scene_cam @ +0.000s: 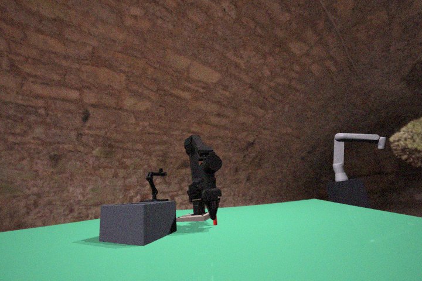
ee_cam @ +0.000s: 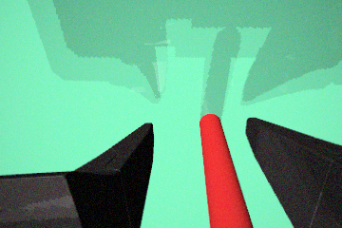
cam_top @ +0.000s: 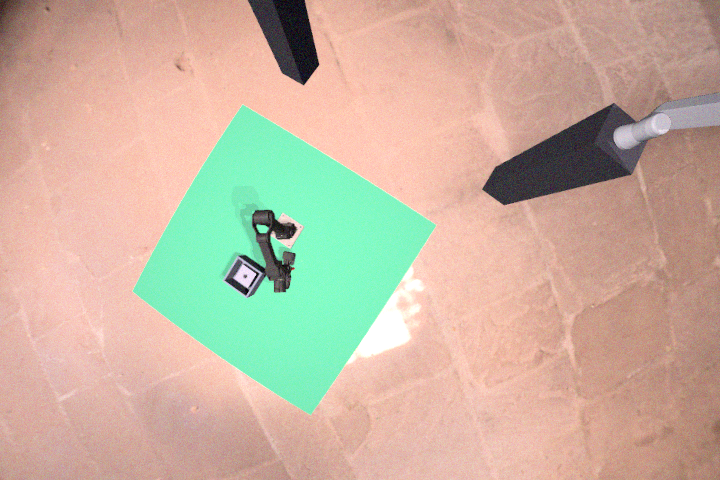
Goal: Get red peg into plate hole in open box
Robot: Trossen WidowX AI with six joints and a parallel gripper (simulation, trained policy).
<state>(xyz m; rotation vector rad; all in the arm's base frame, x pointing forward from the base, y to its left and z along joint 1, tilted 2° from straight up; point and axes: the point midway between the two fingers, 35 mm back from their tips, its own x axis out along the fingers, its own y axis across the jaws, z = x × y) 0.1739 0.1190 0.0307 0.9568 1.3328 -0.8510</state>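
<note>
My gripper tip is now 18 cm to the left of the plate, 16 cm short of it and 3 cm below it. The rest, counted from my gripper tip: red peg 2 cm above, 1 cm behind; then grey box 18 cm to the right, 16 cm ahead, 1 cm above.
</note>
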